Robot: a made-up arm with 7 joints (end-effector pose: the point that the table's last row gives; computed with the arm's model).
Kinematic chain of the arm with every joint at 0, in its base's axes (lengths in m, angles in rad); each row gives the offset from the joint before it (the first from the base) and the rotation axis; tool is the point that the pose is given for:
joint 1: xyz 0 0 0.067 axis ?
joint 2: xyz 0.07 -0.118 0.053 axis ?
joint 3: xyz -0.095 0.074 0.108 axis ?
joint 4: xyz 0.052 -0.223 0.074 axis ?
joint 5: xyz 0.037 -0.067 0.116 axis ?
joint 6: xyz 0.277 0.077 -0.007 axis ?
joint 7: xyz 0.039 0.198 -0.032 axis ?
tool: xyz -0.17 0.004 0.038
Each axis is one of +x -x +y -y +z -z.
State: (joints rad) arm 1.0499 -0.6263 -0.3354 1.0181 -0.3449 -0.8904 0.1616
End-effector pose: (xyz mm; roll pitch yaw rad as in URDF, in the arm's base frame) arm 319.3 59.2 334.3 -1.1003 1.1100 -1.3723
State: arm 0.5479 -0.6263 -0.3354 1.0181 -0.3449 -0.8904 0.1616
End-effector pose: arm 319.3 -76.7 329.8 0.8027 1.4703 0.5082
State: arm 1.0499 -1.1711 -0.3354 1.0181 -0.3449 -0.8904 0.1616
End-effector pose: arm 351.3 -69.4 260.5 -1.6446 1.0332 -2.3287
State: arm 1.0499 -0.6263 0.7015 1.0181 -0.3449 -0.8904 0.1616
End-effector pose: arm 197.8 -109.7 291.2 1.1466 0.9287 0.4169
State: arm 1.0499 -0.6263 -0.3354 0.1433 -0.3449 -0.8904 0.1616
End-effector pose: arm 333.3 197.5 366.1 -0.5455 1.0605 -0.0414
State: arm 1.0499 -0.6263 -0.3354 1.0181 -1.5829 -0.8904 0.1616
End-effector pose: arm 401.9 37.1 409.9 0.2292 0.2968 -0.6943
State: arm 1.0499 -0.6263 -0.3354 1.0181 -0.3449 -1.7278 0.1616
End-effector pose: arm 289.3 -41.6 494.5 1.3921 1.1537 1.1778
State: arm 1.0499 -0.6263 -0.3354 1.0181 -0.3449 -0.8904 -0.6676
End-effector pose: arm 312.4 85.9 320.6 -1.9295 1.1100 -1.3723
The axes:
joint 1: -x
joint 2: -y
joint 3: +x
joint 4: +y
joint 5: -x
joint 6: -z
joint 7: +x

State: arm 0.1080 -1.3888 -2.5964 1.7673 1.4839 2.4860 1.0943
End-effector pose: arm 702.4 7.3 294.6 -0.6423 1.0590 2.4961
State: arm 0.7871 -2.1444 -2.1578 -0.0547 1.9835 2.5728 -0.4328
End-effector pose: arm -26.6 -102.4 -492.2 -0.8559 -0.5234 1.4407
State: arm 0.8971 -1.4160 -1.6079 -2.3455 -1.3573 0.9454 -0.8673
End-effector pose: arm 277.9 601.8 490.4 0.1573 1.0124 1.2677
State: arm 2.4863 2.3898 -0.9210 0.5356 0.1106 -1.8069 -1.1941
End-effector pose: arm -339.9 23.9 372.7 1.0793 0.7301 -0.3450
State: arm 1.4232 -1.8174 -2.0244 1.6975 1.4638 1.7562 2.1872
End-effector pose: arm 678.6 34.5 347.1 -3.0188 0.2447 -1.7533
